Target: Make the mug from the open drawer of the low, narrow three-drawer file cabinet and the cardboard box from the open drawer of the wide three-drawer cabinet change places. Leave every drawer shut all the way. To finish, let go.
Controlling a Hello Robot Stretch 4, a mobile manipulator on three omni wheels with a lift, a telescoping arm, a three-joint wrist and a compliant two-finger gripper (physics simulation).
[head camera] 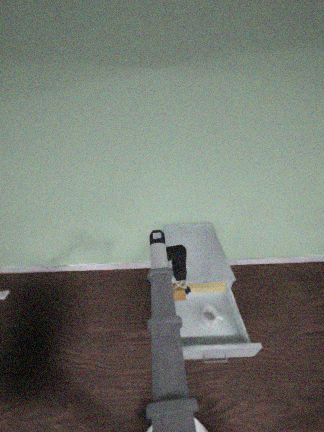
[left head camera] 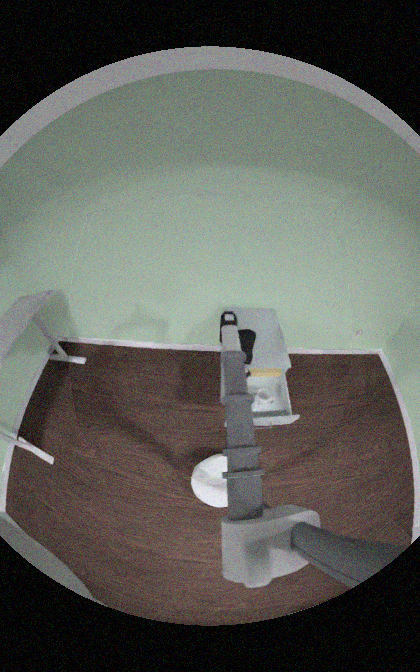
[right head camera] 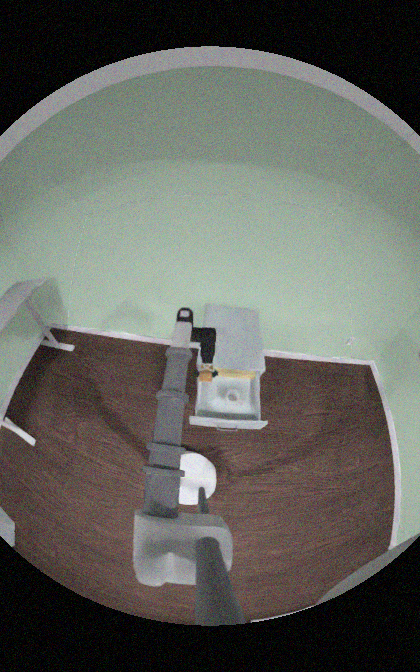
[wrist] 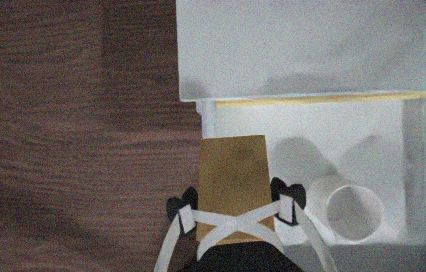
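Observation:
My gripper (wrist: 234, 197) (head camera: 181, 289) (right head camera: 207, 371) is shut on the brown cardboard box (wrist: 235, 175) (head camera: 180, 295) (right head camera: 205, 378). It holds the box over the back left part of the open drawer (head camera: 220, 350) (left head camera: 280, 421) (right head camera: 250, 425). The white mug (wrist: 354, 212) (head camera: 210, 314) (left head camera: 263, 397) (right head camera: 232, 395) stands upright in that drawer, to the right of the box in the wrist view. The drawer belongs to a low grey-white cabinet (head camera: 195, 250) (left head camera: 265, 330) (right head camera: 232, 330) (wrist: 300, 45) against the wall. The gap between box and drawer floor cannot be judged. A second cabinet cannot be made out.
My arm (head camera: 167, 340) (left head camera: 240, 425) (right head camera: 167, 425) stretches out left of the drawer. My white round base (left head camera: 210, 480) (right head camera: 200, 477) is on the dark wood floor in front. A grey piece of furniture with white legs (left head camera: 70, 358) (right head camera: 60, 346) stands at the left wall.

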